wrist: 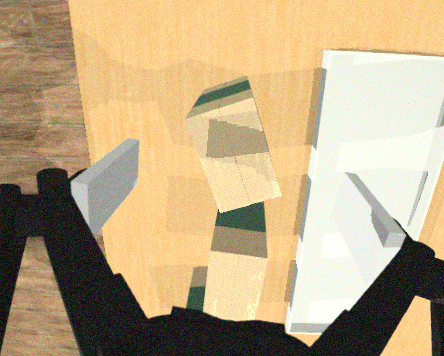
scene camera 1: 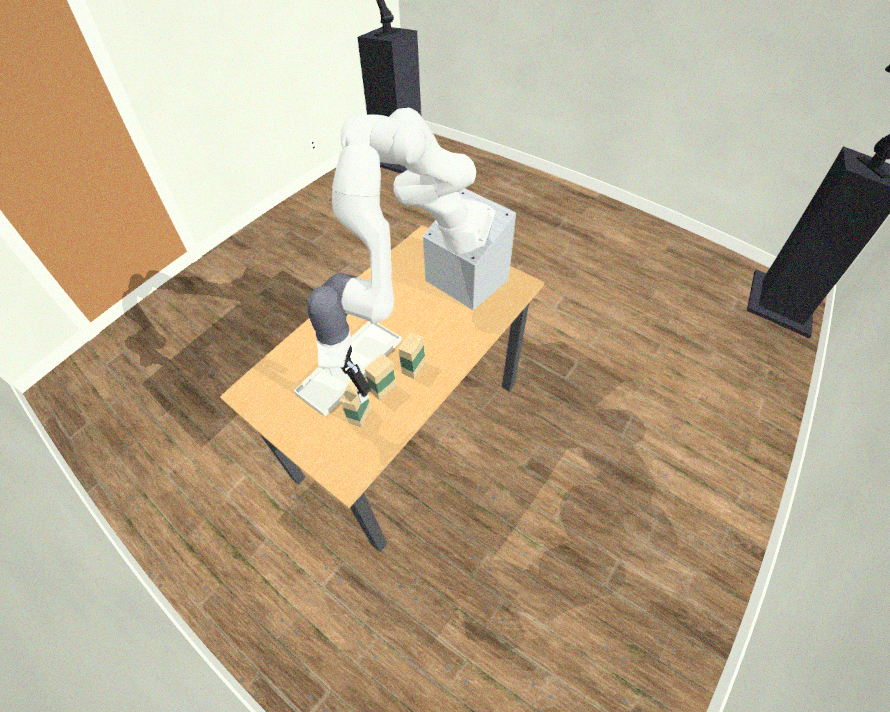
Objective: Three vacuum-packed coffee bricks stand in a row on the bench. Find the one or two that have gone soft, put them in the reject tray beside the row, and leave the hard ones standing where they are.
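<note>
Three cream bricks with green bands stand upright in a row on the bench: the end brick nearest the scene camera [scene camera 1: 355, 410] [wrist: 242, 175], the middle brick [scene camera 1: 381, 377] [wrist: 235, 285] and the brick nearest the robot base [scene camera 1: 412, 356] [wrist: 196, 292]. The end brick is turned at an angle to the middle one. My gripper [scene camera 1: 354, 389] [wrist: 238, 177] is wide open and empty above the end brick, with one finger out on each side of it. The white reject tray [scene camera 1: 320, 392] [wrist: 385, 105] lies beside the row. No softness can be told by sight.
The wooden bench [scene camera 1: 296, 438] [wrist: 140, 30] carries the grey base block [scene camera 1: 475, 274] at its far end. In the wrist view the right finger is over the tray and the left finger is towards the bench's long edge. Black pillars [scene camera 1: 391, 74] [scene camera 1: 805, 237] stand off the bench.
</note>
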